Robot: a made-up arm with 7 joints. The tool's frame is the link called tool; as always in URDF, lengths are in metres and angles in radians.
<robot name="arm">
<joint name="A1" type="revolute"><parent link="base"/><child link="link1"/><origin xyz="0.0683 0.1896 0.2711" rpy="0 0 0"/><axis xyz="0.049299 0.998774 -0.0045"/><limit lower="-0.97" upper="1.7"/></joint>
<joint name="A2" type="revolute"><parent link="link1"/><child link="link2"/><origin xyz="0.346 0.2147 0.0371" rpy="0 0 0"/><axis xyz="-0.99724 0.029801 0.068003"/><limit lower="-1.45" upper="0.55"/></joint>
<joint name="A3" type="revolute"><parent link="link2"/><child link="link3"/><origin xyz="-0.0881 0.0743 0.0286" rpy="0 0 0"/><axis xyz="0 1 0"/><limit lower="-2.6" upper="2.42"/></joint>
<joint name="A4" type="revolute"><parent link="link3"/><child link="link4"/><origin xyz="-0.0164 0.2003 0.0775" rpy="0 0 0"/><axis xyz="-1 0 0"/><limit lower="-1.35" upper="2.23"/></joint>
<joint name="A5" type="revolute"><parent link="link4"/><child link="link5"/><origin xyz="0.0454 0.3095 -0.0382" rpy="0 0 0"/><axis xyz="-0.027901 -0.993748 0.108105"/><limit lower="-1.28" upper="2"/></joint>
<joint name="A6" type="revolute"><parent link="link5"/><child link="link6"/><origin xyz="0.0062 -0.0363 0.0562" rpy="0 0 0"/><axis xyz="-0.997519 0.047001 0.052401"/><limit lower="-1.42" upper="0.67"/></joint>
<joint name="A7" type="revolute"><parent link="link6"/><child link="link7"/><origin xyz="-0.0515 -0.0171 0.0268" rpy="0 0 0"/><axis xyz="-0.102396 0.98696 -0.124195"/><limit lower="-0.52" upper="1.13"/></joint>
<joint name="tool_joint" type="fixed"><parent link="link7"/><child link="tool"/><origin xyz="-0.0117 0.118 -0.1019" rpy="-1.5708 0 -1.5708"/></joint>
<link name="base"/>
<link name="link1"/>
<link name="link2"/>
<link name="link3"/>
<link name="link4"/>
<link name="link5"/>
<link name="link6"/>
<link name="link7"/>
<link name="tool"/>
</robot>
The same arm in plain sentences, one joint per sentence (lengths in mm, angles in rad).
The arm has seven revolute joints in a row. What follows holds with every joint at zero, and every direction is one of the base frame's.
Joint 1 lies 68.3 mm along +x and 189.6 mm along +y and 271.1 mm along +z from the base frame's origin and turns about the direction (0.049299, 0.998774, -0.0045), from -0.9700 to 1.7000 rad.
Joint 2 lies 346.0 mm along +x and 214.7 mm along +y and 37.1 mm along +z from joint 1 and turns about the direction (-0.99724, 0.029801, 0.068003), from -1.4500 to 0.5500 rad.
Joint 3 lies 88.1 mm along -x and 74.3 mm along +y and 28.6 mm along +z from joint 2 and turns about +y, from -2.6000 to 2.4200 rad.
Joint 4 lies 16.4 mm along -x and 200.3 mm along +y and 77.5 mm along +z from joint 3 and turns about -x, from -1.3500 to 2.2300 rad.
Joint 5 lies 45.4 mm along +x and 309.5 mm along +y and 38.2 mm along -z from joint 4 and turns about the direction (-0.027901, -0.993748, 0.108105), from -1.2800 to 2.0000 rad.
Joint 6 lies 6.2 mm along +x and 36.3 mm along -y and 56.2 mm along +z from joint 5 and turns about the direction (-0.997519, 0.047001, 0.052401), from -1.4200 to 0.6700 rad.
Joint 7 lies 51.5 mm along -x and 17.1 mm along -y and 26.8 mm along +z from joint 6 and turns about the direction (-0.102396, 0.98696, -0.124195), from -0.5200 to 1.1300 rad.
The tool frame, which is the frame that the pose is given for, lies 11.7 mm along -x and 118.0 mm along +y and 101.9 mm along -z from joint 7; its axes are the base frame's turned by roll -1.5708, pitch 0.0000 and yaw -1.5708 rad (as in URDF: about the fixed x, then y, then z).

